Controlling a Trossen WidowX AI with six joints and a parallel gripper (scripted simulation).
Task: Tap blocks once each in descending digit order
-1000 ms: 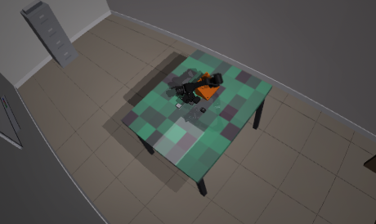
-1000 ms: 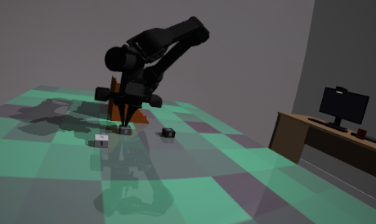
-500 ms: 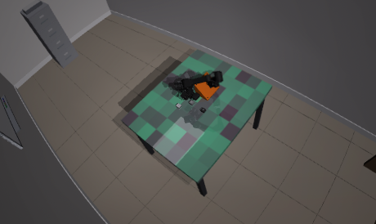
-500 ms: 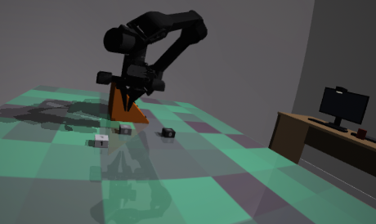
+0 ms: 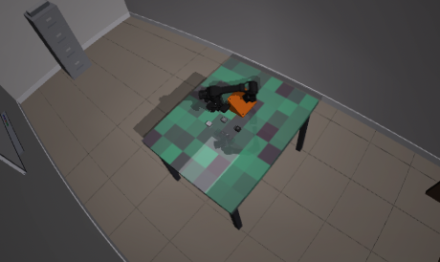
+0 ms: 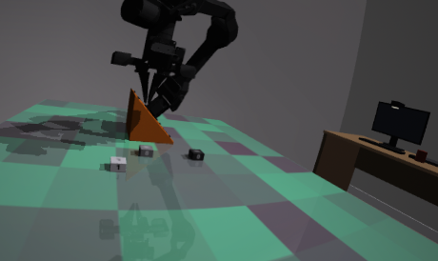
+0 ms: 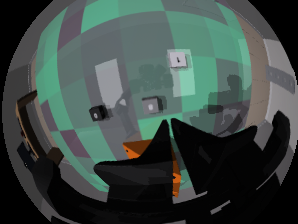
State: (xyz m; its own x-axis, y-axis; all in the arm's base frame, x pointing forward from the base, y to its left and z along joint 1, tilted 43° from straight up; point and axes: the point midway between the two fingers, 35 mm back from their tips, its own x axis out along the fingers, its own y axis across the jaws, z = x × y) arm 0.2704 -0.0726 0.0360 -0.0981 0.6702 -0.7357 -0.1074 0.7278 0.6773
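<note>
Right now the white block is 12 cm below my gripper tip, 8 cm ahead of it and 5 cm to the right of it. From my gripper tip the other things lie so: grey block 12 cm below, 2 cm to the left, 2 cm behind; then black block 15 cm to the left, 12 cm below, 3 cm behind.
</note>
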